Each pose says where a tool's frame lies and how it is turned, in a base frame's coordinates. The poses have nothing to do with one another.
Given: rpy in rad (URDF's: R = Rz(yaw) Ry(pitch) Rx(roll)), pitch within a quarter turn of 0, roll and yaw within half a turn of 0; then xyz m.
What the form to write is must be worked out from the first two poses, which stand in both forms.
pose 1, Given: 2.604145 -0.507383 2.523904 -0.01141 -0.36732 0.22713
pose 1, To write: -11.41 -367.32 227.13 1.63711 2.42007 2.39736
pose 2, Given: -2.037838 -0.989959 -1.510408 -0.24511 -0.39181 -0.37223
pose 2, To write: -245.11 -391.81 -372.23 -0.33856 1.82044 -2.61148
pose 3, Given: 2.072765 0.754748 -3.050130 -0.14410 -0.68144 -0.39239
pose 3, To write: -144.10 -681.44 -392.39 1.30259 1.92889 0.75027
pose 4, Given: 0.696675 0.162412 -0.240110 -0.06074 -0.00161 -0.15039
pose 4, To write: -60.74 -1.61 -150.39 -1.61998 0.71226 1.32078
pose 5, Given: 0.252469 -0.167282 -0.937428 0.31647 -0.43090 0.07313
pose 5, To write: 316.47 -430.90 73.13 -3.08138 0.30187 2.16523
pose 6, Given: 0.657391 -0.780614 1.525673 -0.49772 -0.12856 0.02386
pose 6, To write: -497.72 -128.56 23.86 -0.78433 0.97350 2.58882
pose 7, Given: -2.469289 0.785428 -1.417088 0.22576 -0.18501 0.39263
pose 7, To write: 225.76 -185.01 392.63 0.88004 2.15702 -0.55698
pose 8, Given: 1.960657 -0.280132 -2.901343 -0.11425 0.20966 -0.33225
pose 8, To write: -114.25 209.66 -332.25 1.92417 1.94469 1.87235
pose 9, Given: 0.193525 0.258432 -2.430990 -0.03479 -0.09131 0.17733
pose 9, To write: -34.79 -91.31 177.33 -3.08518 0.32156 0.62897
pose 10, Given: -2.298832 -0.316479 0.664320 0.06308 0.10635 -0.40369
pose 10, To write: 63.08 106.35 -403.69 1.96450 2.25539 -1.98422
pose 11, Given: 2.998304 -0.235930 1.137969 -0.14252 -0.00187 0.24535
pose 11, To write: -142.52 -1.87 245.35 0.58497 2.86625 2.60561
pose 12, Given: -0.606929 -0.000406 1.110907 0.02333 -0.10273 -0.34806
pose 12, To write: 23.33 -102.73 -348.06 2.68229 0.60693 -1.57151
